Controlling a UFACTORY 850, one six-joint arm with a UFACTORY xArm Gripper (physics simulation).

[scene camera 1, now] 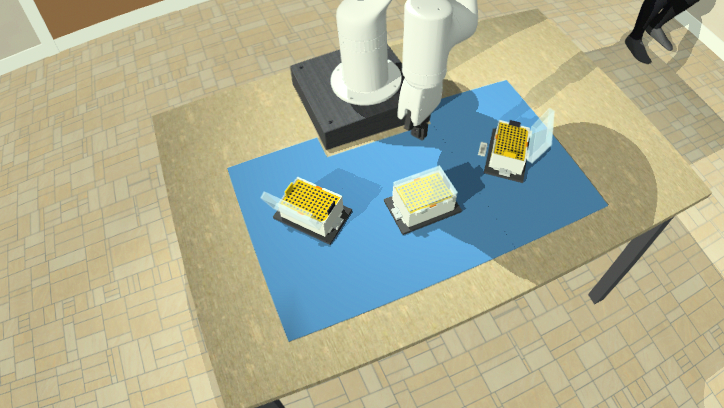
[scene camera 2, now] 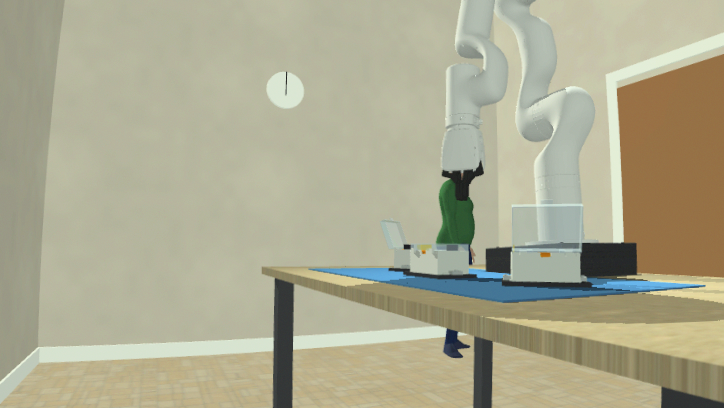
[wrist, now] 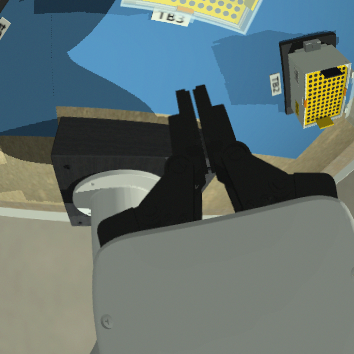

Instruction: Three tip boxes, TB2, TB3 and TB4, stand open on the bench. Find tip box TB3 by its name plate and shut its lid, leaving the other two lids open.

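Observation:
Tip box TB3 is the middle box; its clear lid lies flat over the yellow tip rack. Its name plate reads TB3 in the wrist view. Tip box TB2, by its name plate, has its lid tilted open. The third box, TB4 by elimination, has its lid standing open. My gripper is shut and empty, raised between the robot base and TB3, apart from the boxes.
The black base block stands behind the blue mat. A small name plate lies beside the third box; its text is unreadable in scene camera 1. A person stands beyond the bench.

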